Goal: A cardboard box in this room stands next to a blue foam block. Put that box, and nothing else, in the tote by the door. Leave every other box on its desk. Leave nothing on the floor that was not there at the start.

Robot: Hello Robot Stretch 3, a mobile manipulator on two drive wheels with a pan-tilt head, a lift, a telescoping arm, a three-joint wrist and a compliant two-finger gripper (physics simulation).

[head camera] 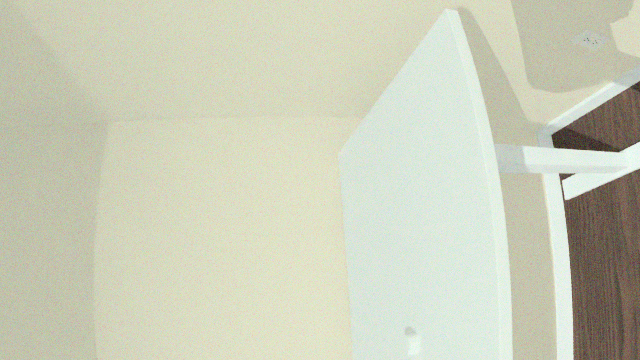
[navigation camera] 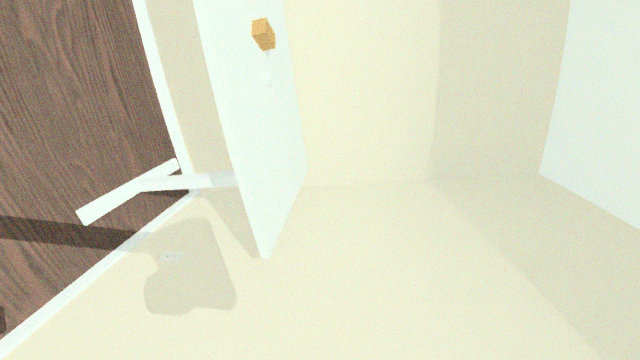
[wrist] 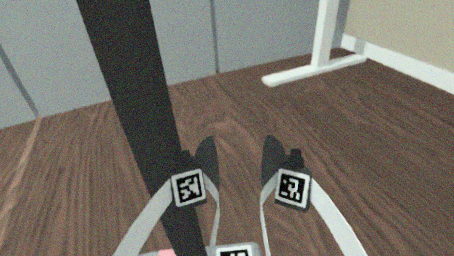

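Frame: origin at the robot's base, x right, y ahead, z up, level; metres.
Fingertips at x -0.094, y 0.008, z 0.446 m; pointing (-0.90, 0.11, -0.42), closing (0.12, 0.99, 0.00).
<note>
Pixels of each thing's top centre, then the offset from my fingertips to it. Level surfaces: height alone.
- small cardboard box, top centre: point(navigation camera: 270, 33) dx -0.409, dy +0.741, dz +0.555 m
- white desk top, surface height: dz +0.505 m
- wall socket, top centre: point(head camera: 577, 35) point(navigation camera: 180, 257) dx +0.419, dy +0.807, dz +0.012 m
A small cardboard box point(navigation camera: 263, 33) sits on a white desk top point(navigation camera: 250, 116) in the navigation view. The same desk top point(head camera: 425, 201) fills the right half of the head view, and the box is not visible there. No tote is in any view. My gripper point(wrist: 240, 154) shows only in the wrist view. It is open and empty and hangs above the brown wood floor point(wrist: 352, 141).
The desk stands against a cream wall, on white legs point(navigation camera: 176, 181). A white desk foot point(wrist: 313, 68) and a white skirting board lie at the right of the wrist view. Grey panels point(wrist: 247, 32) close the back. My black mast point(wrist: 138, 105) crosses the left. A wall socket point(head camera: 587, 40) sits low.
</note>
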